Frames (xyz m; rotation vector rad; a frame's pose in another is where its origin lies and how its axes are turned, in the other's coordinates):
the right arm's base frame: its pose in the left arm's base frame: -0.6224 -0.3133 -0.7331 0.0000 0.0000 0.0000
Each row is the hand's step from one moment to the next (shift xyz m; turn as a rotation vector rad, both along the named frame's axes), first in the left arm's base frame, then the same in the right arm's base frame.
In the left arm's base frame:
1: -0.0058 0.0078 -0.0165 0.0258 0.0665 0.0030
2: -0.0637 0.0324 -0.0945 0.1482 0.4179 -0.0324
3: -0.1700 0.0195 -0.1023 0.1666 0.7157 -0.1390
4: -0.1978 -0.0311 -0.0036 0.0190 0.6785 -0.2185
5: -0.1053 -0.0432 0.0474 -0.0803 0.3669 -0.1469
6: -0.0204 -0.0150 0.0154 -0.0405 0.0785 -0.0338
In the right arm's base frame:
1: -0.0058 0.0078 -0.0165 0.0258 0.0665 0.0030
2: -0.0637 0.0324 -0.0945 0.1482 0.4179 -0.0324
3: -0.1700 0.0195 -0.1023 0.1666 0.7157 -0.1390
4: -0.1978 -0.0311 -0.0036 0.0190 0.6785 -0.2185
5: -0.1053 -0.0432 0.0474 -0.0803 0.3669 -0.1469
6: -0.0204 -0.0150 0.0154 -0.0405 0.0785 -0.0338

